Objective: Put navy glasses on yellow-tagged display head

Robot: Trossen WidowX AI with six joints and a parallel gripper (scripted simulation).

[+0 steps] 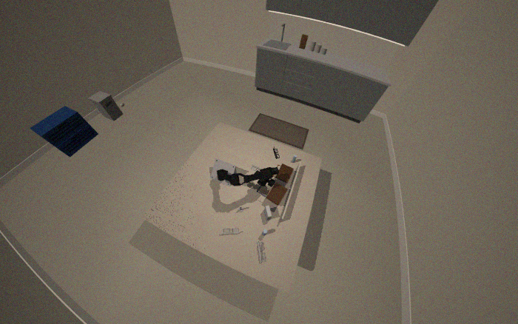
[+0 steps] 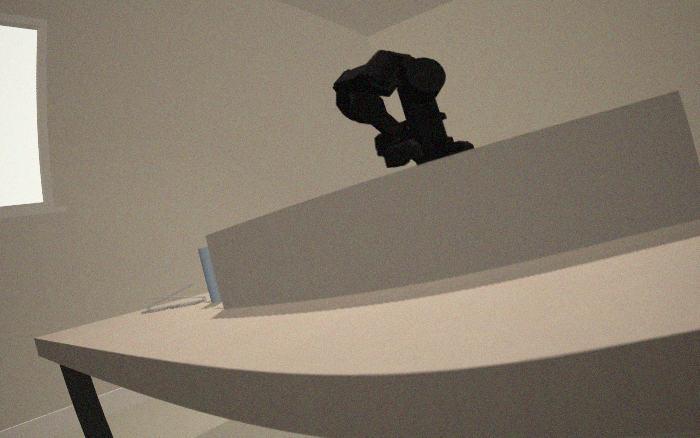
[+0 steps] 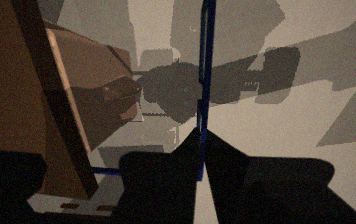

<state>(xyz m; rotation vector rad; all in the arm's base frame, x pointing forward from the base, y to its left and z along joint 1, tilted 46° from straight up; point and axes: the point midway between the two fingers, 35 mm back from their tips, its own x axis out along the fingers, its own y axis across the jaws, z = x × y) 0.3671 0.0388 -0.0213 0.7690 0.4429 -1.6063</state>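
Right now the display head is 12 cm ahead of my gripper tip, 7 cm to the right of it and 1 cm below it. Round my gripper tip: white block: 12 cm ahead, 25 cm to the right, 1 cm below; upright board: 26 cm ahead, 3 cm to the left, 1 cm below; pale round post: 10 cm behind, 28 cm to the right, 4 cm below.
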